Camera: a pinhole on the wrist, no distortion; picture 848 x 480 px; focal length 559.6 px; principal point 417.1 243.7 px. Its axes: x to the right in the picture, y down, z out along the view. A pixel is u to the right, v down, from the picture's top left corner.
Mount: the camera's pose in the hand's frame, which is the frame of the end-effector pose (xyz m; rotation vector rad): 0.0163 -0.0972 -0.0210 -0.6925 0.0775 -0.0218
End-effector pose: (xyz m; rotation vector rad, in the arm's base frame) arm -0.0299 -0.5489 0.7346 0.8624 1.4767 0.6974
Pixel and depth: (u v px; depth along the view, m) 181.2 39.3 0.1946
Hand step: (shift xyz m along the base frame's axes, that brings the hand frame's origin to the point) 0.1748 -0.0665 -0.0093
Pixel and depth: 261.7 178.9 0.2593
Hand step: 0.2056 -0.0163 0.0408
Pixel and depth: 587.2 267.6 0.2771
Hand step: 0.1875 0.1364 -0.0123
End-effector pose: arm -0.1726 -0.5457 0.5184 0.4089 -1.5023 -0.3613
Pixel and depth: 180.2 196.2 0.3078
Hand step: -0.2452 0.1078 -0.0324
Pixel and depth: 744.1 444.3 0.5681
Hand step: -0.2561 0.1628 0.5430
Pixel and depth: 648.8 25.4 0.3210
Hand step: -0.2895 -0.0895 0.1635
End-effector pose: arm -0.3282 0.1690 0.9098 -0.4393 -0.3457 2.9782
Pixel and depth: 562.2 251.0 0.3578
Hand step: -0.2128 -0.1571 0.1596
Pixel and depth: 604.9 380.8 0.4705
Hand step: -0.2976 -0.2981 0.1137
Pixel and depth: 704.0 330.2 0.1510
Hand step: -0.1234 -0.0135 0.0381
